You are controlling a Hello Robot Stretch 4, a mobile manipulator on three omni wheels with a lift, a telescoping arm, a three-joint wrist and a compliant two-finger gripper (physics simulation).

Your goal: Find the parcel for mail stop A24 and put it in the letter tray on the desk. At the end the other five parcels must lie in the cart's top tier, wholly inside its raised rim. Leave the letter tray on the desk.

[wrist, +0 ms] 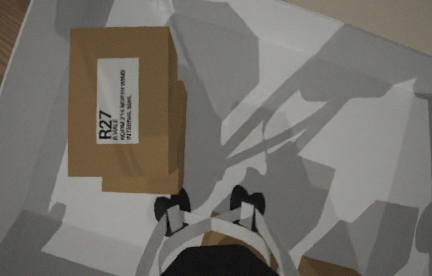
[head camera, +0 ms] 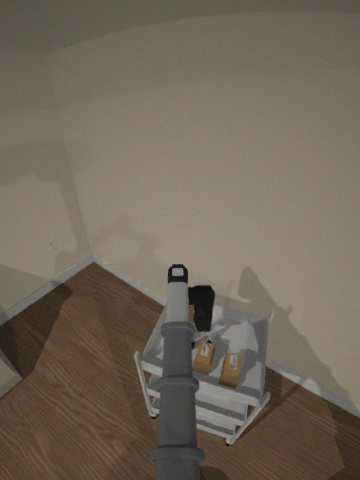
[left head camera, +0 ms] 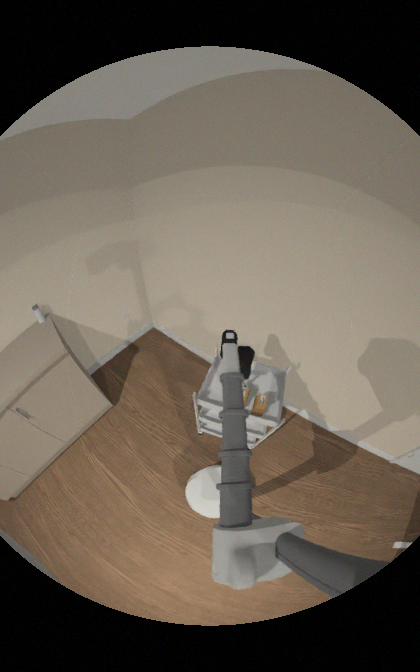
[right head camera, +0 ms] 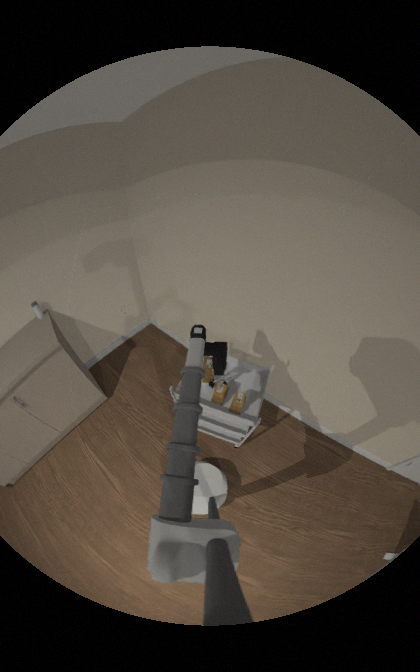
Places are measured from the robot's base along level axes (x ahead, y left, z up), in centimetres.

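Pixels of known places: gripper, fingertip midpoint: (wrist: 209,201) (head camera: 198,347).
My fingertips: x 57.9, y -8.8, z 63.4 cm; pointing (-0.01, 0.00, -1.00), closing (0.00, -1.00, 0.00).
Note:
Behind a point stands the place of what it marks.
My gripper (head camera: 201,343) {x 57.9, y -8.8, z 63.5 cm} (right head camera: 218,384) (wrist: 209,201) {x 57.9, y -8.8, z 63.5 cm} is low over the cart's top tier (head camera: 250,396) {x 36.5, y -23.8, z 70.0 cm} (wrist: 380,130) {x 64.3, y -27.0, z 63.4 cm}. Its fingers are partly drawn together, with a gap and tier floor showing between them. The parcel labelled R27 (right head camera: 208,369) (wrist: 118,100) {x 66.3, y -3.5, z 73.5 cm} lies just beyond the left fingertip in the wrist view, on top of another brown parcel (wrist: 142,184) {x 60.5, y -3.5, z 68.5 cm}. A second pair of parcels, one (head camera: 204,357) (right head camera: 220,393) (wrist: 227,238) partly behind the gripper in the wrist view, the other (head camera: 231,370) (left head camera: 260,404) (right head camera: 238,402) (wrist: 327,266), lies near the front rim. Their labels are unreadable. A24, the letter tray and the desk do not show.
The cart stands close to the wall (head camera: 215,175) {x 110.8, y -16.7, z 113.0 cm}. A beige cabinet (left head camera: 45,415) (right head camera: 55,395) with a small cylinder (left head camera: 38,313) (right head camera: 37,310) on top stands at the left. My arm (head camera: 177,400) {x 24.7, y -0.1, z 105.7 cm} crosses above the cart's left side. A white round shape (left head camera: 202,492) (right head camera: 212,487) is below the arm.

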